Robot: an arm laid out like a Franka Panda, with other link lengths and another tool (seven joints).
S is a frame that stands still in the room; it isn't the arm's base.
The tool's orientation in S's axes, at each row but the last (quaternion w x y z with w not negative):
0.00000, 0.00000, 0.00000, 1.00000
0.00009, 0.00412, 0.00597, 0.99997
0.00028, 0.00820, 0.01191, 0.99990
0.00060, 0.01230, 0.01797, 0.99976
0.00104, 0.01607, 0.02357, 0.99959
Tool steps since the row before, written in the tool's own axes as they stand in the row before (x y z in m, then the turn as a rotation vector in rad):
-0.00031, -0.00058, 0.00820, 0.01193, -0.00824, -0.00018
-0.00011, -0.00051, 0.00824, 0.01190, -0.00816, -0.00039
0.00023, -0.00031, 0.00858, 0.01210, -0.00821, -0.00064
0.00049, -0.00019, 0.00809, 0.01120, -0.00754, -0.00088
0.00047, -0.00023, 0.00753, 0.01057, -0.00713, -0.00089
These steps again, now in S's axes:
0.00031, 0.00058, 0.00820, -0.01193, 0.00824, -0.00018
0.00018, 0.00061, 0.00823, -0.01190, 0.00816, -0.00039
-0.00009, 0.00051, 0.00857, -0.01211, 0.00820, -0.00064
-0.00029, 0.00048, 0.00809, -0.01121, 0.00752, -0.00087
-0.00023, 0.00059, 0.00752, -0.01058, 0.00711, -0.00089

